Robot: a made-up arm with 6 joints. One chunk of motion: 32 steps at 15 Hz.
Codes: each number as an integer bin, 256 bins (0 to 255) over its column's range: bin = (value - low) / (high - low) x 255, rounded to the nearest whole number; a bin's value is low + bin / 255 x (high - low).
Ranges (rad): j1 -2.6..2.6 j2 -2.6..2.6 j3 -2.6..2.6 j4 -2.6..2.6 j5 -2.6..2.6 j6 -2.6..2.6
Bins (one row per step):
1: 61 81 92 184 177 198
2: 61 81 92 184 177 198
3: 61 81 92 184 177 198
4: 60 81 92 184 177 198
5: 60 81 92 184 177 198
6: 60 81 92 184 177 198
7: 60 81 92 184 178 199
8: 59 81 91 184 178 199
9: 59 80 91 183 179 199
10: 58 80 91 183 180 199
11: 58 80 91 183 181 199
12: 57 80 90 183 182 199
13: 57 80 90 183 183 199
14: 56 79 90 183 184 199
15: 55 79 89 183 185 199
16: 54 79 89 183 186 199
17: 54 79 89 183 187 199
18: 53 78 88 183 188 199
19: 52 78 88 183 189 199
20: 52 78 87 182 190 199
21: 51 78 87 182 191 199
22: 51 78 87 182 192 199
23: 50 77 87 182 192 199
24: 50 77 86 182 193 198
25: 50 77 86 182 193 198
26: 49 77 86 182 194 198
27: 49 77 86 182 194 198
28: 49 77 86 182 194 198
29: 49 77 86 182 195 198
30: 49 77 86 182 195 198
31: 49 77 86 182 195 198
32: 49 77 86 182 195 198
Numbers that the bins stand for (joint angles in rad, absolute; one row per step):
1: -1.3561 -0.9482 -0.7239 1.1522 1.0094 1.4376
2: -1.3561 -0.9482 -0.7239 1.1522 1.0094 1.4376
3: -1.3561 -0.9482 -0.7239 1.1522 1.0094 1.4376
4: -1.3765 -0.9482 -0.7239 1.1522 1.0094 1.4376
5: -1.3765 -0.9482 -0.7239 1.1522 1.0094 1.4376
6: -1.3765 -0.9482 -0.7239 1.1522 1.0094 1.4376
7: -1.3765 -0.9482 -0.7239 1.1522 1.0298 1.4580
8: -1.3969 -0.9482 -0.7443 1.1522 1.0298 1.4580
9: -1.3969 -0.9686 -0.7443 1.1318 1.0502 1.4580
10: -1.4173 -0.9686 -0.7443 1.1318 1.0706 1.4580
11: -1.4173 -0.9686 -0.7443 1.1318 1.0910 1.4580
12: -1.4376 -0.9686 -0.7647 1.1318 1.1114 1.4580
13: -1.4376 -0.9686 -0.7647 1.1318 1.1318 1.4580
14: -1.4580 -0.9890 -0.7647 1.1318 1.1522 1.4580
15: -1.4784 -0.9890 -0.7851 1.1318 1.1725 1.4580
16: -1.4988 -0.9890 -0.7851 1.1318 1.1929 1.4580
17: -1.4988 -0.9890 -0.7851 1.1318 1.2133 1.4580
18: -1.5192 -1.0094 -0.8055 1.1318 1.2337 1.4580
19: -1.5396 -1.0094 -0.8055 1.1318 1.2541 1.4580
20: -1.5396 -1.0094 -0.8259 1.1114 1.2745 1.4580
21: -1.5600 -1.0094 -0.8259 1.1114 1.2949 1.4580
22: -1.5600 -1.0094 -0.8259 1.1114 1.3153 1.4580
23: -1.5804 -1.0298 -0.8259 1.1114 1.3153 1.4580
24: -1.5804 -1.0298 -0.8463 1.1114 1.3357 1.4376
25: -1.5804 -1.0298 -0.8463 1.1114 1.3357 1.4376
26: -1.6008 -1.0298 -0.8463 1.1114 1.3561 1.4376
27: -1.6008 -1.0298 -0.8463 1.1114 1.3561 1.4376
28: -1.6008 -1.0298 -0.8463 1.1114 1.3561 1.4376
29: -1.6008 -1.0298 -0.8463 1.1114 1.3765 1.4376
30: -1.6008 -1.0298 -0.8463 1.1114 1.3765 1.4376
31: -1.6008 -1.0298 -0.8463 1.1114 1.3765 1.4376
32: -1.6008 -1.0298 -0.8463 1.1114 1.3765 1.4376

